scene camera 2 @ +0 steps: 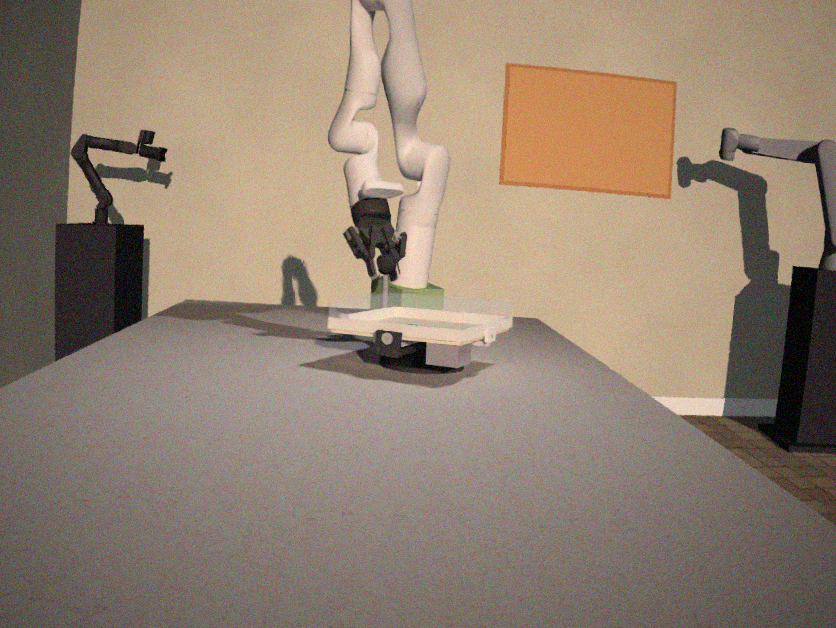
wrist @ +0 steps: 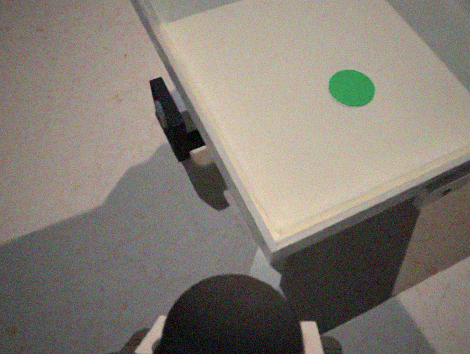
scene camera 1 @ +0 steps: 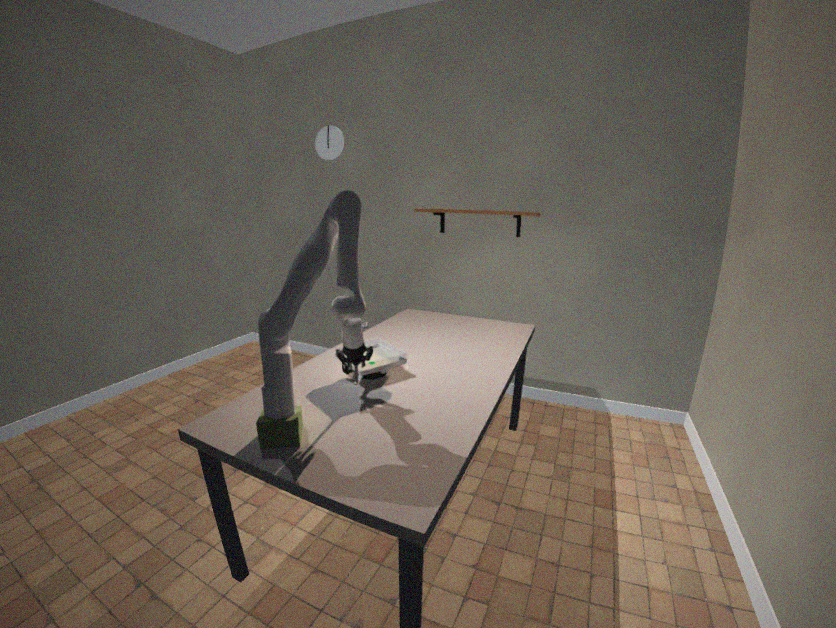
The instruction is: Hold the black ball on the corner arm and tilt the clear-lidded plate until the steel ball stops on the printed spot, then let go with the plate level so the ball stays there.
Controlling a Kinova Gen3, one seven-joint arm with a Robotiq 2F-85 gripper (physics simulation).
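Note:
The plate (scene camera 1: 391,352) (scene camera 2: 419,332) (wrist: 250,100) has a pale floor, raised walls and a clear lid. I cannot tell its exact tilt. The printed green spot (scene camera 1: 371,363) (scene camera 2: 412,324) (wrist: 351,88) shows uncovered on its floor. The steel ball does not show on the part of the plate seen in the wrist view. My gripper (scene camera 1: 354,371) (scene camera 2: 383,270) (wrist: 232,337) is shut on the black ball (scene camera 2: 388,262) (wrist: 232,310), beyond the plate's near corner in the wrist view. The corner arm (scene camera 2: 385,292) (wrist: 265,270) runs from the ball to the plate and is partly hidden.
The plate's mount has a black bracket (scene camera 2: 388,343) (wrist: 170,120) and a grey block (scene camera 2: 448,354) under the plate. It stands on the long table (scene camera 1: 446,351) (scene camera 2: 405,473). My arm's green base (scene camera 1: 280,431) is at one table end. Two other arms stand on dark pedestals (scene camera 2: 84,283) (scene camera 2: 807,351) off the table.

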